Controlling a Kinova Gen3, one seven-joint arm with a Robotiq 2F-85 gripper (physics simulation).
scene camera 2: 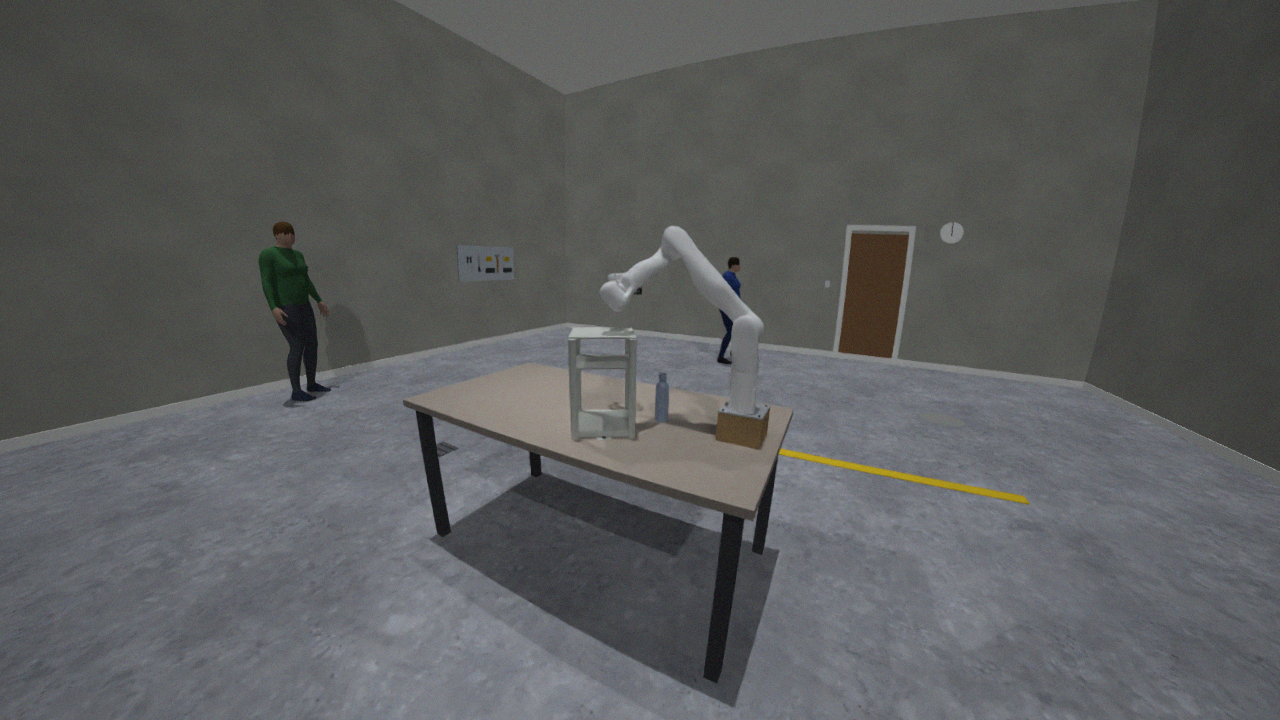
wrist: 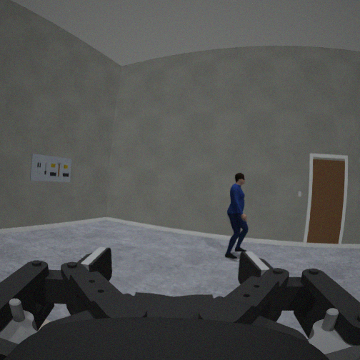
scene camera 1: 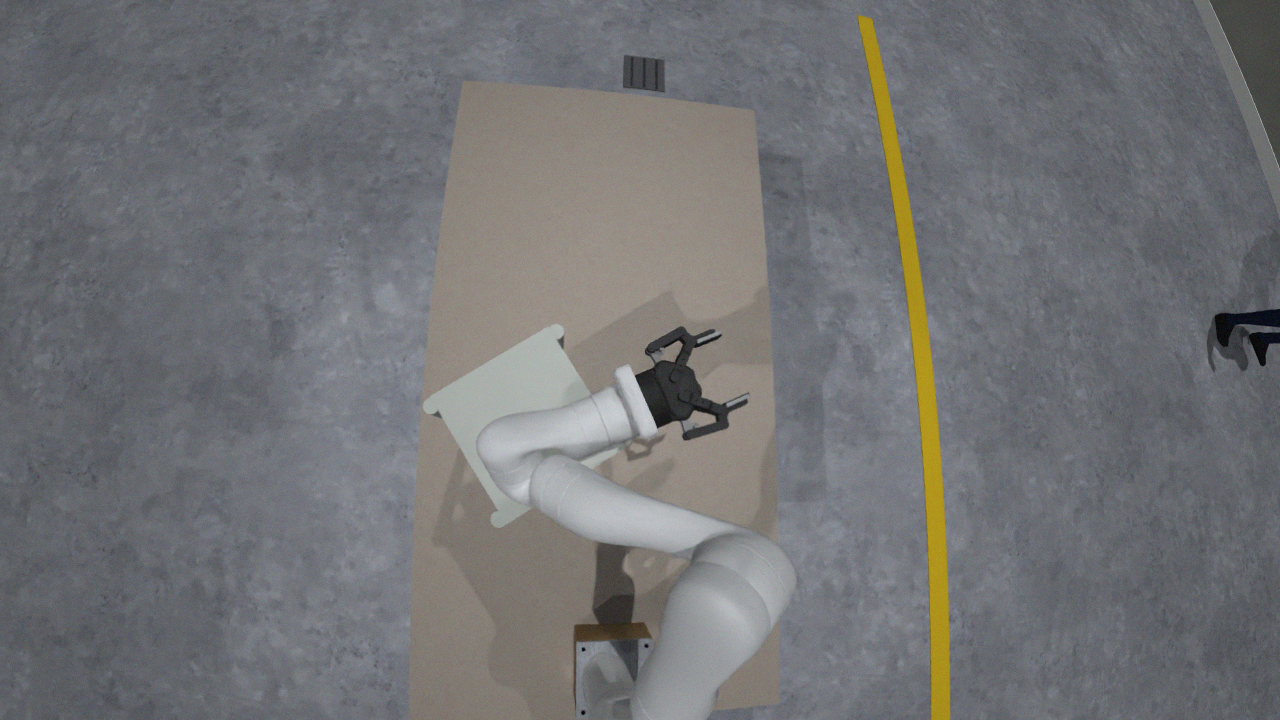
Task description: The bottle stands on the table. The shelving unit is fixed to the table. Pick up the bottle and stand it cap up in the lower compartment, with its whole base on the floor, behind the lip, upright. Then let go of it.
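Places are measured from the arm's base along level axes (x right, y ahead, z up), in centimetres.
Pixels of known places: gripper, fingertip midpoint: point(scene camera 1: 733, 364); arm's base at its link origin: point(scene camera 2: 741, 409) point(scene camera 1: 604, 675).
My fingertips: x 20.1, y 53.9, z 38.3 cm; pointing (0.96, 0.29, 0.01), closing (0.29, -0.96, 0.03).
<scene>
Ahead of a thing's pixels: the offset from my fingertips to its middle. Level surfaces: height alone.
The blue-grey bottle @[dy -22.7, dx -14.7, dz -39.8 cm] point(scene camera 2: 661, 400) stands upright, cap up, on the table, right of the shelving unit in scene camera 2. In scene camera 1 it does not show; the arm covers that area. The pale shelving unit @[dy -4.1, dx -28.9, dz -31.4 cm] point(scene camera 1: 510, 385) point(scene camera 2: 575, 394) stands on the table, with a top board, a middle board and a lower compartment that looks empty in scene camera 2. My gripper point(scene camera 1: 723, 368) point(wrist: 174, 265) is open and empty. It points level, high above the table, away from the unit toward the table's right edge in scene camera 1. In scene camera 2 the wrist mostly hides it.
The table @[dz -49.4 cm] point(scene camera 1: 608, 179) point(scene camera 2: 501, 407) carries the arm's wooden base block point(scene camera 1: 612, 632) point(scene camera 2: 742, 426). My forearm point(scene camera 1: 617, 514) passes over the table beside the unit, and my wrist link partly covers the unit's top board in scene camera 1. A person in blue point(scene camera 2: 731, 304) point(wrist: 237, 212) is beyond the table.
</scene>
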